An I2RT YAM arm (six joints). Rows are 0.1 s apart.
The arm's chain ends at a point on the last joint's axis. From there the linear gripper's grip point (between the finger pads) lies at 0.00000 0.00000 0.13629 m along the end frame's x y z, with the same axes.
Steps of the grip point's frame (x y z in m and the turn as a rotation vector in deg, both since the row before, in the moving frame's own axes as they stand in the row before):
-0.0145 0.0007 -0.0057 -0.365 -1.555 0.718
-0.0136 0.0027 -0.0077 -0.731 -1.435 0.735
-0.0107 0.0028 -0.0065 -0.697 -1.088 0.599
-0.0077 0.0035 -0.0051 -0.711 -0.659 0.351
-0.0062 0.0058 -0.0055 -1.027 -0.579 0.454
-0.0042 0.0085 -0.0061 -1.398 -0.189 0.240
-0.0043 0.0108 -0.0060 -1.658 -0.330 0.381
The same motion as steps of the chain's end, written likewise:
-0.0108 -0.0001 -0.0056 -0.365 -1.555 0.718
-0.0102 0.0010 -0.0076 -0.731 -1.435 0.735
-0.0081 0.0012 -0.0065 -0.697 -1.088 0.599
-0.0061 0.0018 -0.0051 -0.711 -0.659 0.351
-0.0048 0.0034 -0.0055 -1.027 -0.579 0.454
-0.0037 0.0052 -0.0061 -1.398 -0.189 0.240
-0.0035 0.0069 -0.0059 -1.658 -0.330 0.381

